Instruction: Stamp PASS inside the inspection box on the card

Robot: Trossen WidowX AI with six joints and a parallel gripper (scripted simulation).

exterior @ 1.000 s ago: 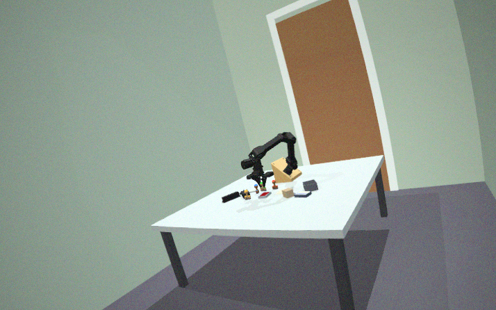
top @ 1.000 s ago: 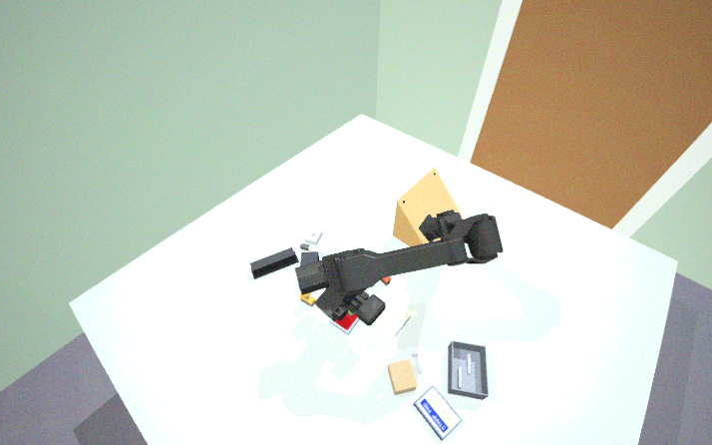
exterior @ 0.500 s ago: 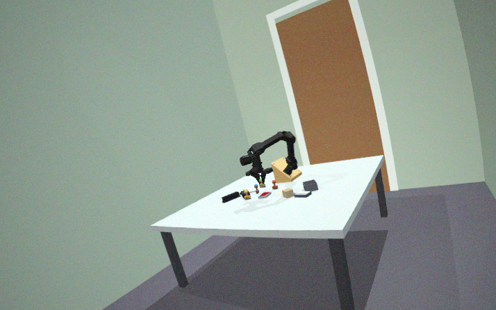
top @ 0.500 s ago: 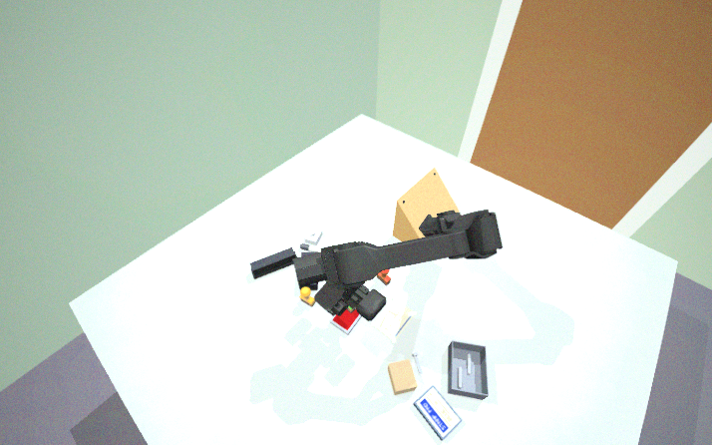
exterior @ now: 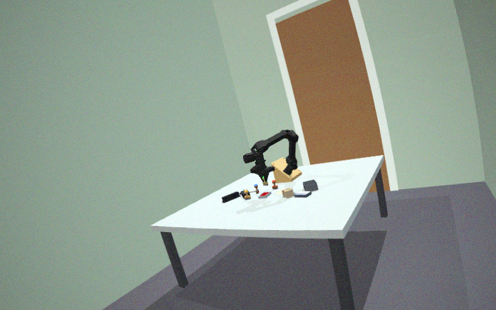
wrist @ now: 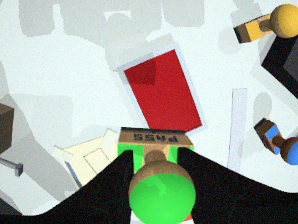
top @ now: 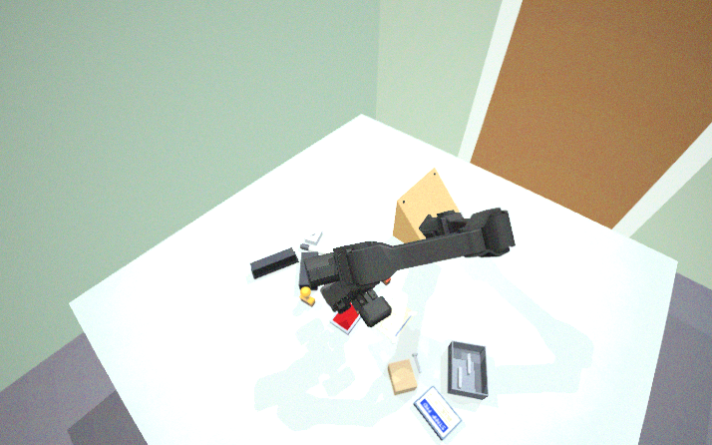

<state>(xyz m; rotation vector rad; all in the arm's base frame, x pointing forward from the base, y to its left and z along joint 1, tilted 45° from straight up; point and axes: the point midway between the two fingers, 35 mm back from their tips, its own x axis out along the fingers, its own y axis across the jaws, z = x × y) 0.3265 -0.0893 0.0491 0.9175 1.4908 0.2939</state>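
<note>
Right now my gripper tip is 100 mm above the pale card, 80 mm to the right of it and 60 mm past it. From my gripper tip the other things lie so: orange-knobbed stamp: 140 mm behind, 80 mm below, 10 mm to the right; red ink pad: 90 mm below, 20 mm to the right, 10 mm ahead; yellow-knobbed stamp: 140 mm to the right, 80 mm below, 40 mm ahead.
</note>
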